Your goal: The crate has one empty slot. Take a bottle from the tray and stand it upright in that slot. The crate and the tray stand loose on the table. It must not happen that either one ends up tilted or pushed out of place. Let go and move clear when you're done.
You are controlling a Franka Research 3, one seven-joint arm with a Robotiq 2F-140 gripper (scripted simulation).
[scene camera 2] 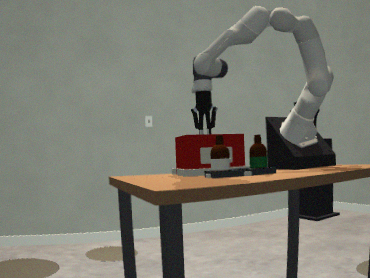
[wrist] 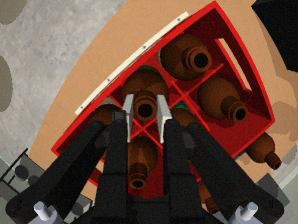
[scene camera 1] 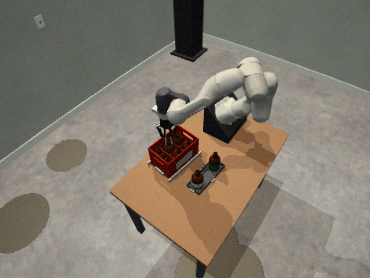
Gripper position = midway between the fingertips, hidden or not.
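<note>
The robot's gripper (scene camera 2: 205,143) is in sight, and the wrist view shows the same gripper (wrist: 145,104) as well.
</note>
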